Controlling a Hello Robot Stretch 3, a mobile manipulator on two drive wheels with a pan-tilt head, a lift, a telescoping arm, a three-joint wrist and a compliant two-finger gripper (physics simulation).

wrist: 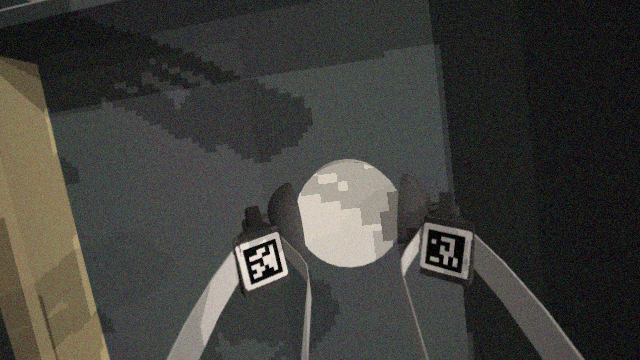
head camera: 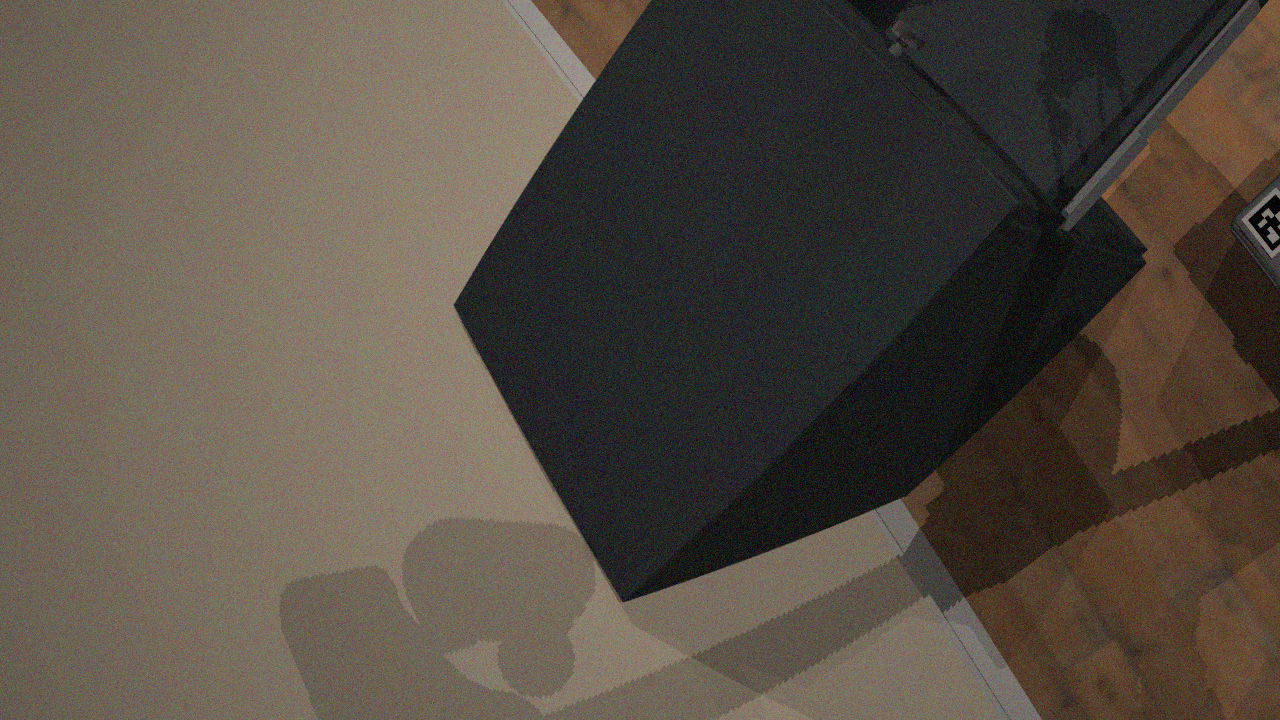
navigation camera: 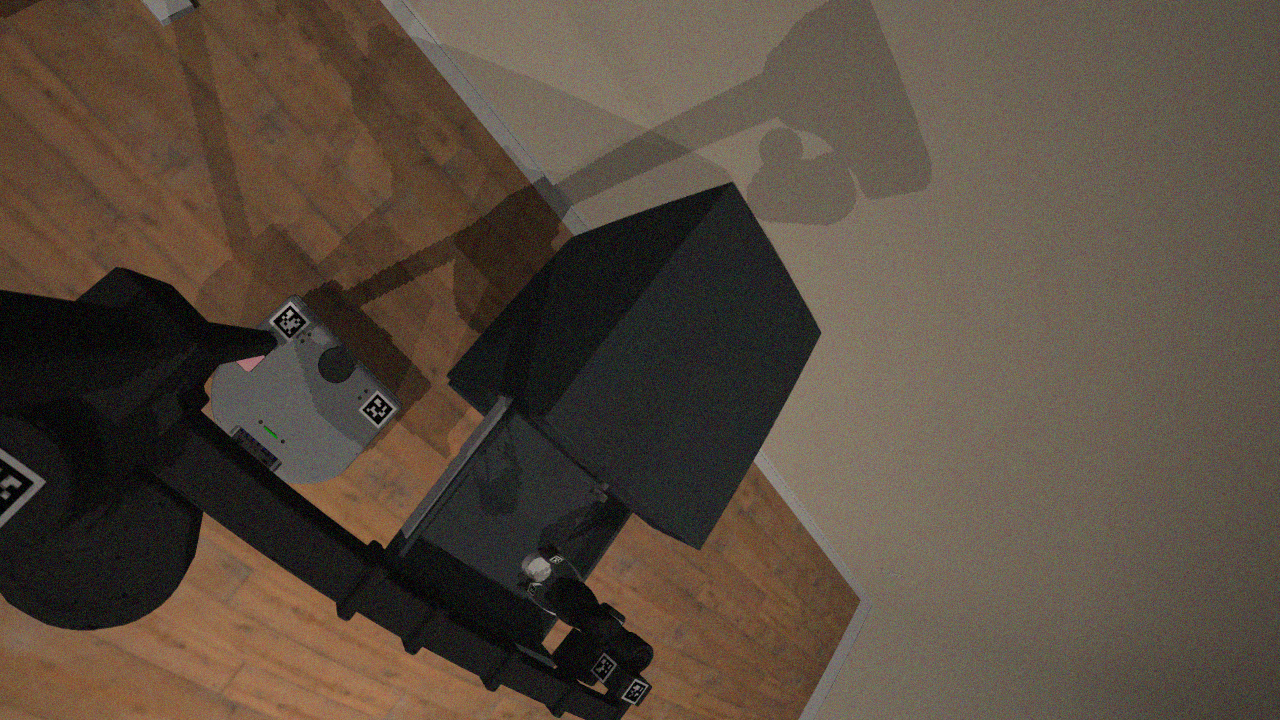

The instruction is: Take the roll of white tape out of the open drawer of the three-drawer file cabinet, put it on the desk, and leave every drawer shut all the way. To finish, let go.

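Note:
Navigation camera: my gripper [navigation camera: 533, 564], a drawer [navigation camera: 515, 492]. Wrist view: a roll of white tape [wrist: 348, 208], the gripper [wrist: 347, 206], the drawer [wrist: 140, 140]. Head camera: drawer [head camera: 1062, 95]; roll of white tape out of frame in the head camera view.

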